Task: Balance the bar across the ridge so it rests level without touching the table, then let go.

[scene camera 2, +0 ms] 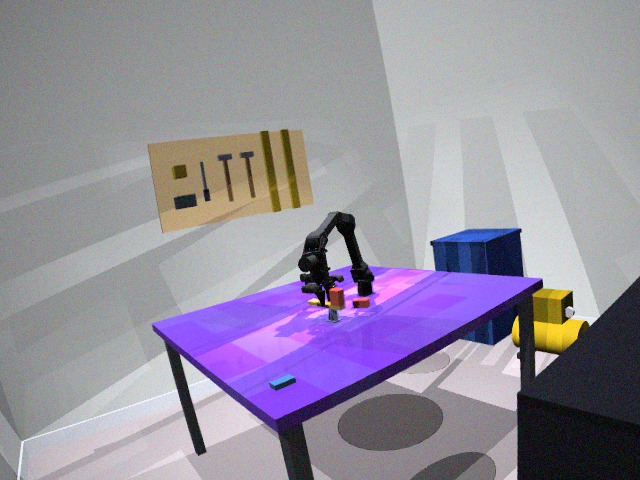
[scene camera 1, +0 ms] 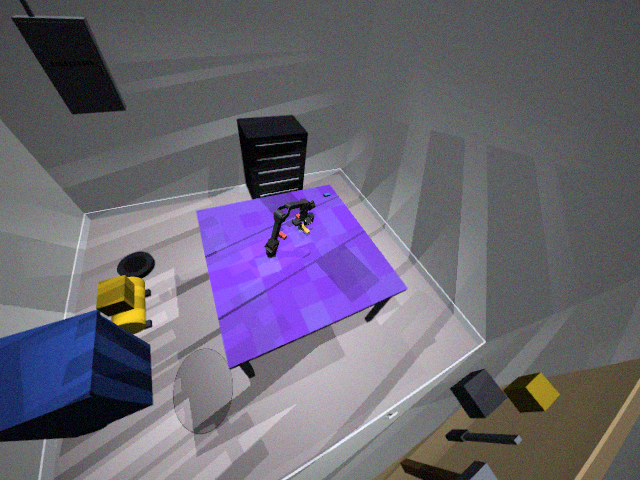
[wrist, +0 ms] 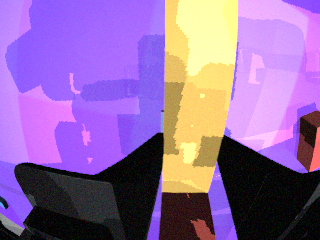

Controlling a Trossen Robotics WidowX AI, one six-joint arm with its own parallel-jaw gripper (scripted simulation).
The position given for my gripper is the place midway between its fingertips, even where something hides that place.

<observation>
I see my gripper (scene camera 2: pixel 326 304) and a yellow bar (wrist: pixel 200 50).
My gripper shows as well in the wrist view (wrist: pixel 190 140).
</observation>
